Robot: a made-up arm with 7 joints. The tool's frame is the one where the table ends. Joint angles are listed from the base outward.
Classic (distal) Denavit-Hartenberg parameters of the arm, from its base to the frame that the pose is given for. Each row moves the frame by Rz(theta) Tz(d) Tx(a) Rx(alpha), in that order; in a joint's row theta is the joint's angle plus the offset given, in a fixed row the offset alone. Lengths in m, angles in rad.
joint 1: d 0.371  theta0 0  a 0  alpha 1.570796
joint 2: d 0.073  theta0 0  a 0  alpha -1.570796
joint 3: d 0.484  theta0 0  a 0.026  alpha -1.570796
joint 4: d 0.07  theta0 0  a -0.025  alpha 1.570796
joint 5: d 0.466  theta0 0  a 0  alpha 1.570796
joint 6: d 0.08  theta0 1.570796  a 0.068  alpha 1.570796
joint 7: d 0.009  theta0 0  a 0  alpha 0
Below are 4 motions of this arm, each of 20 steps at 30 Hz.
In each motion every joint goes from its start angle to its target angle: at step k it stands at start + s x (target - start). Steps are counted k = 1, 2, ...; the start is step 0. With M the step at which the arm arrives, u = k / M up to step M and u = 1 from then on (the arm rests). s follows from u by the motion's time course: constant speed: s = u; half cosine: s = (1 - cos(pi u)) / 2; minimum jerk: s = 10 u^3 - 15 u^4 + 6 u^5.
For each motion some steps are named. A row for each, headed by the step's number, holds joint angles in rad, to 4 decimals.
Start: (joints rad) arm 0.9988 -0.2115 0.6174 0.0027 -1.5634 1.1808 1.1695
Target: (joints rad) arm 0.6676 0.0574 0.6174 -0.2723 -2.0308 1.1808 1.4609
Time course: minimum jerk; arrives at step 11
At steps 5, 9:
5: 0.8613 -0.0998 0.6174 -0.1115 -1.7575 1.1808 1.2905
9: 0.6825 0.0453 0.6174 -0.2600 -2.0098 1.1808 1.4478

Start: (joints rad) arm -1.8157 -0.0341 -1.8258 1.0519 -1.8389 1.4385 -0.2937
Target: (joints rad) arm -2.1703 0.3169 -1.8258 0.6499 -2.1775 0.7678 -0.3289
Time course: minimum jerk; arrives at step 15
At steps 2, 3, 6, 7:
2: -1.8225 -0.0274 -1.8258 1.0442 -1.8454 1.4256 -0.2944
3: -1.8362 -0.0138 -1.8258 1.0286 -1.8585 1.3997 -0.2957
6: -1.9283 0.0773 -1.8258 0.9243 -1.9464 1.2256 -0.3049
7: -1.9709 0.1195 -1.8258 0.8760 -1.9871 1.1449 -0.3091

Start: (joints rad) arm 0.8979 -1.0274 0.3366 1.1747 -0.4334 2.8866 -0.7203
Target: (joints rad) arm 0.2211 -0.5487 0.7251 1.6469 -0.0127 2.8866 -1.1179
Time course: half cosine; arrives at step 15
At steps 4, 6, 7, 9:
4: 0.7859 -0.9482 0.4009 1.2528 -0.3638 2.8866 -0.7861
6: 0.6641 -0.8620 0.4708 1.3378 -0.2881 2.8866 -0.8577
7: 0.5949 -0.8131 0.5105 1.3861 -0.2450 2.8866 -0.8983
9: 0.4549 -0.7141 0.5909 1.4838 -0.1580 2.8866 -0.9805

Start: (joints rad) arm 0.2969 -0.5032 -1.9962 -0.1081 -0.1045 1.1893 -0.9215
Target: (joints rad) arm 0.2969 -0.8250 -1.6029 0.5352 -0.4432 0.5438 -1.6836
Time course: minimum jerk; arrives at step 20
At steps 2, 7, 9, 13, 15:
2: 0.2969 -0.5060 -1.9928 -0.1026 -0.1074 1.1838 -0.9280
7: 0.2969 -0.5789 -1.9037 0.0432 -0.1842 1.0375 -1.1007
9: 0.2969 -0.6341 -1.8362 0.1536 -0.2423 0.9267 -1.2316
13: 0.2969 -0.7493 -1.6954 0.3839 -0.3635 0.6956 -1.5044
15: 0.2969 -0.7917 -1.6436 0.4686 -0.4081 0.6106 -1.6047

